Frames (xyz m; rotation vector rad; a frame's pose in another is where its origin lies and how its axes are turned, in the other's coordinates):
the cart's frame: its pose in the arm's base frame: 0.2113 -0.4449 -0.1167 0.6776 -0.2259 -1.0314
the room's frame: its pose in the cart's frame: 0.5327 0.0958 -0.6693 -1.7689 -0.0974 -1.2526
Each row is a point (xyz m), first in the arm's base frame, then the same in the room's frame.
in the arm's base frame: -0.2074 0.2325 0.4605
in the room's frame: 0.0592 -1.5091 -0.8895
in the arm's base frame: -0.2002 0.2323 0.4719
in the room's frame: 0.0595 -1.5182 -0.8795
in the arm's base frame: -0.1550 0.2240 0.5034
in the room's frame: 0.0562 -1.5357 -0.8267
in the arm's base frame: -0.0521 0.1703 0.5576
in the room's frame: 0.0738 -1.5466 -0.7003
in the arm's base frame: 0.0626 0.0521 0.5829
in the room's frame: 0.1339 -1.5046 -0.5507
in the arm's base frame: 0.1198 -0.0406 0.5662
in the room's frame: 0.1848 -1.4443 -0.4738
